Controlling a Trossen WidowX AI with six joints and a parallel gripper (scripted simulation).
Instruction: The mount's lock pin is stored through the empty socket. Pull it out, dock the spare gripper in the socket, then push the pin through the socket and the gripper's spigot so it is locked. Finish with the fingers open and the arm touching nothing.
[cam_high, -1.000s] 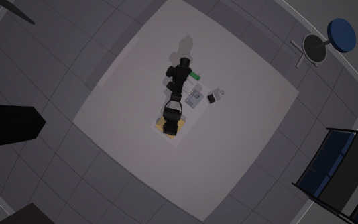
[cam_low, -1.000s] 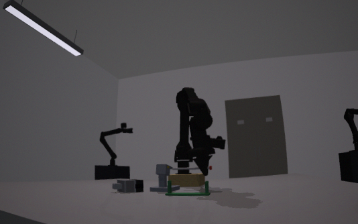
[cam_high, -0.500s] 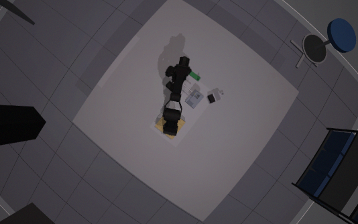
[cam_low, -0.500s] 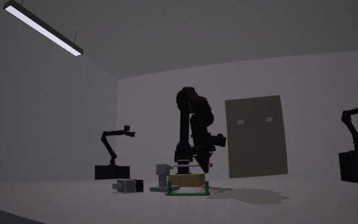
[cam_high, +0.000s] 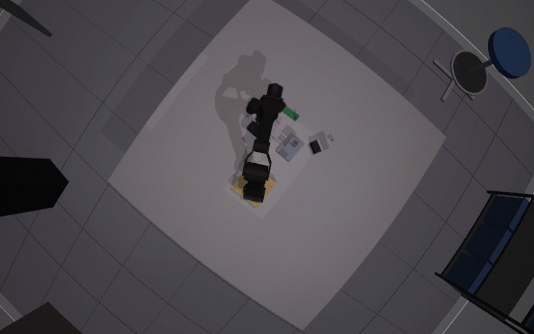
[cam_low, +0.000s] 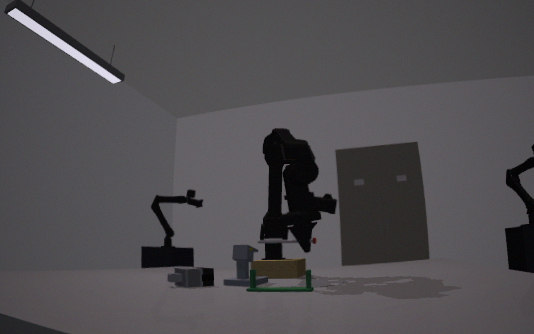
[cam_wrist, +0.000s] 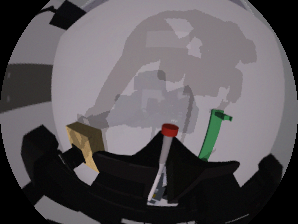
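Now: the green rack 12 cm ahead of my gripper tip, 6 cm below it and 3 cm to the right of it. The rest, counted from my gripper tip: spare gripper: 27 cm to the right, 10 cm ahead, 6 cm below; then grey mount: 16 cm to the right, 3 cm below.
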